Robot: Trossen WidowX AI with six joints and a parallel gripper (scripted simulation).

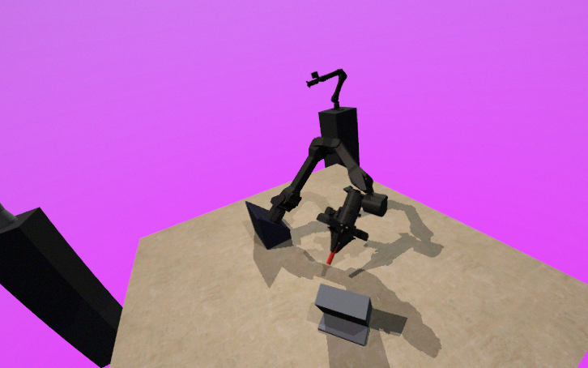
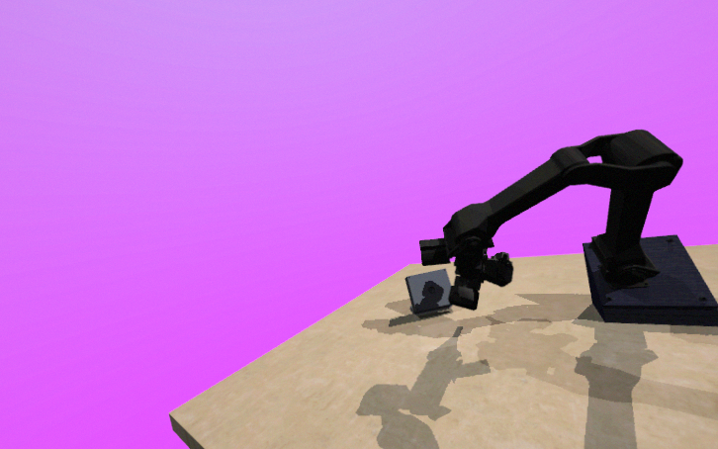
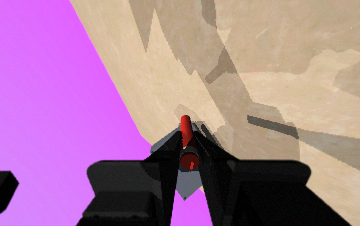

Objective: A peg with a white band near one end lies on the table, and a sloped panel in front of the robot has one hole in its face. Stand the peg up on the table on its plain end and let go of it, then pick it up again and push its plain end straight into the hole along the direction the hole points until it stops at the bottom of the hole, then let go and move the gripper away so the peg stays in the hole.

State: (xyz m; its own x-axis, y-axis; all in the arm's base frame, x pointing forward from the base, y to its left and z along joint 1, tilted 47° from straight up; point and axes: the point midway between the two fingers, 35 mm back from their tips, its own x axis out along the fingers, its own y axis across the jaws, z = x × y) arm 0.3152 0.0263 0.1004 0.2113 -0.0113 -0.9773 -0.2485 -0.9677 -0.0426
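Now: gripper tip 140 mm short of the grey sloped panel, 80 mm to the left of it and 40 mm above it. Round my gripper tip: red peg: 10 mm to the left, 10 mm above.
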